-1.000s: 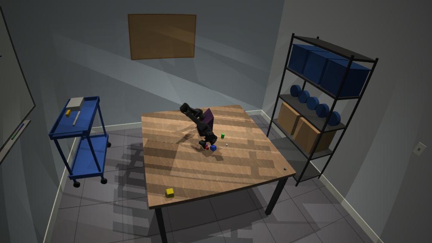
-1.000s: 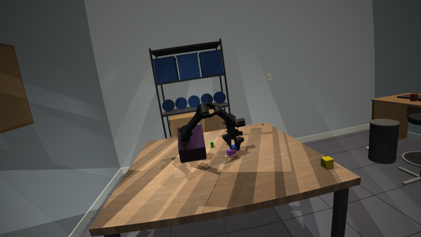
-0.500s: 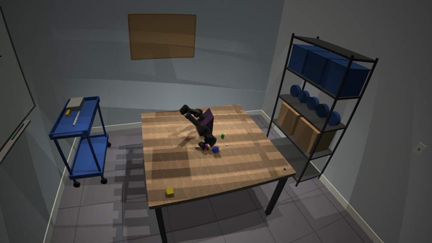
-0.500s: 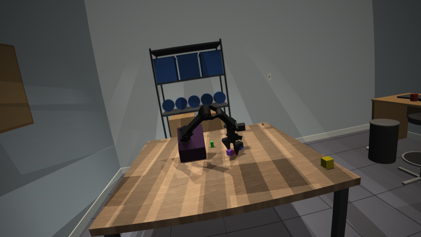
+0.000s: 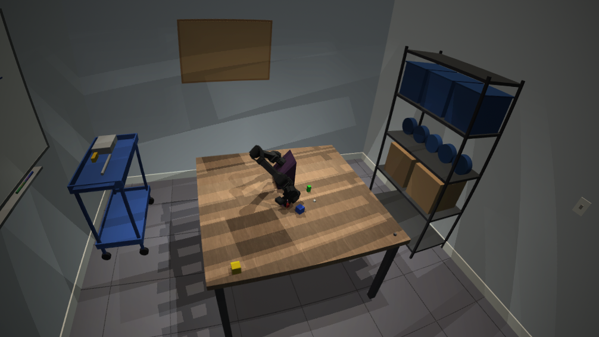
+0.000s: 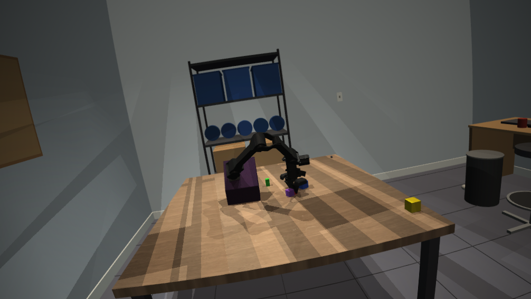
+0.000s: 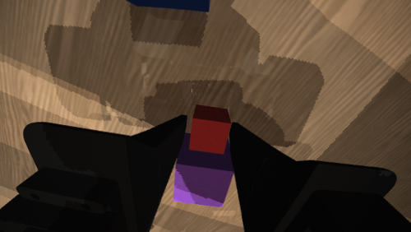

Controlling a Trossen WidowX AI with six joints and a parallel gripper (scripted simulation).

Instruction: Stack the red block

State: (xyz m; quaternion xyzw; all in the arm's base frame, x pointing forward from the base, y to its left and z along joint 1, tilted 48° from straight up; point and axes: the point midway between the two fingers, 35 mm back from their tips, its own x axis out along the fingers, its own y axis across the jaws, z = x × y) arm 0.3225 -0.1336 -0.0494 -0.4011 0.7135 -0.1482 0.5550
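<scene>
Now: the red block 1 cm above my gripper tip. Also, from my gripper tip: purple block 3 cm behind, 1 cm to the right, 1 cm above; blue block 7 cm to the left, 7 cm ahead, 2 cm above; tiny white ball 21 cm to the left, 1 cm behind.
</scene>
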